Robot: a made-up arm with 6 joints.
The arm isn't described. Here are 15 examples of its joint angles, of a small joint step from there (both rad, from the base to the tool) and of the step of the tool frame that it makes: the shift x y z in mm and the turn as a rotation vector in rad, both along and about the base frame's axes.
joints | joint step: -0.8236 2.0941 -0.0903 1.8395 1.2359 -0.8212 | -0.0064 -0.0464 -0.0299 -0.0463 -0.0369 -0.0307
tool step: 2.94 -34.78 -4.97 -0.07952 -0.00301 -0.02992
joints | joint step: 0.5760 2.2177 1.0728 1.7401 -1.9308 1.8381 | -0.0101 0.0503 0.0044 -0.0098 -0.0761 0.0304
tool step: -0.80 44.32 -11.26 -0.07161 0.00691 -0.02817
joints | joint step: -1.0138 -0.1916 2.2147 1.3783 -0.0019 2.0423 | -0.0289 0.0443 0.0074 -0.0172 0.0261 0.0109
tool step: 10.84 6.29 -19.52 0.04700 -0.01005 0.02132
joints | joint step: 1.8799 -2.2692 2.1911 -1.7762 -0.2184 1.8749 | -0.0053 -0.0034 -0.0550 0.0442 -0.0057 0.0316
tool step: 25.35 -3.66 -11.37 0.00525 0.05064 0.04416
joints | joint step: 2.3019 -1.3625 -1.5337 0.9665 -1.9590 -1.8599 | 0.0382 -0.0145 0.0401 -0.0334 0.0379 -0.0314
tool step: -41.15 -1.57 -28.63 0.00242 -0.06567 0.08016
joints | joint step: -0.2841 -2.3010 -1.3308 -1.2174 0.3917 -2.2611 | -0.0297 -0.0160 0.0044 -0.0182 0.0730 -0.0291
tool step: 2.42 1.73 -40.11 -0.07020 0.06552 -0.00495
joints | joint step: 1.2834 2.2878 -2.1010 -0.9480 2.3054 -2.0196 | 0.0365 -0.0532 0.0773 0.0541 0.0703 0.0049
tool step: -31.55 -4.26 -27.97 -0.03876 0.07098 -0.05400
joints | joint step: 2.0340 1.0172 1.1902 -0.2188 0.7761 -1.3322 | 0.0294 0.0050 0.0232 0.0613 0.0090 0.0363
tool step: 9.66 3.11 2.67 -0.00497 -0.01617 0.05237
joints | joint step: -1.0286 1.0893 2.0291 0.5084 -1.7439 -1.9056 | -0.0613 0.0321 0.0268 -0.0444 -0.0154 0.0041
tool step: -26.43 11.58 -21.18 0.07398 0.07013 0.02326
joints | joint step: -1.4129 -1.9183 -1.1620 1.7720 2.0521 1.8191 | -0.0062 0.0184 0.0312 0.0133 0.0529 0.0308
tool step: 3.15 35.76 -3.04 0.06717 0.00181 -0.02064
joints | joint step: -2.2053 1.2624 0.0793 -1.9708 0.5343 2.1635 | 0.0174 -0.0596 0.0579 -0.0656 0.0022 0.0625
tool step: 51.10 -32.16 13.05 -0.00034 0.10357 0.10517
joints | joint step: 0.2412 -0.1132 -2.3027 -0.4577 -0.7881 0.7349 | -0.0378 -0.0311 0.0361 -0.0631 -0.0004 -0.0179
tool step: 8.43 -30.99 10.26 0.05420 0.00818 -0.06639
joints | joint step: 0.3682 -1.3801 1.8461 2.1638 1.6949 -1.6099 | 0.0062 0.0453 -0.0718 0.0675 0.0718 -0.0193
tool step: -26.39 -21.22 25.06 -0.05461 0.07895 -0.05751
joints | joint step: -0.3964 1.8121 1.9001 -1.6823 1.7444 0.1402 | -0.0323 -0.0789 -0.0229 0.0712 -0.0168 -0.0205
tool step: -25.70 14.26 2.74 -0.05551 -0.00949 -0.13838
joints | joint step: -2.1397 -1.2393 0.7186 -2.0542 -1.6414 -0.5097 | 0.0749 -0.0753 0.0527 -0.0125 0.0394 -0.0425
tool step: 42.87 -31.30 70.05 -0.12482 -0.12950 -0.00393
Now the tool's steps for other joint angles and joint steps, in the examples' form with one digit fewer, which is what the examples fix.
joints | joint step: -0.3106 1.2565 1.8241 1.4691 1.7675 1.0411 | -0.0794 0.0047 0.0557 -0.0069 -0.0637 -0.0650
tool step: -125.2 11.7 -97.8 -0.0093 0.2059 0.0471
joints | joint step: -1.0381 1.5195 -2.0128 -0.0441 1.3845 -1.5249 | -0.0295 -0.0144 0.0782 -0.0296 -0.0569 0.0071
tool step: 34.3 5.2 31.6 -0.0389 0.0511 -0.0268
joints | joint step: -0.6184 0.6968 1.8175 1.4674 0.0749 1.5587 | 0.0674 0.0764 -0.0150 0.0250 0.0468 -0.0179
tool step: 88.0 26.0 1.3 0.0271 -0.0994 0.0106
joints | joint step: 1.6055 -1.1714 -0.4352 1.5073 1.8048 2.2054 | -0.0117 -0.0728 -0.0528 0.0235 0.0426 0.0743
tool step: 55.6 10.1 62.0 0.0142 0.1200 -0.0592
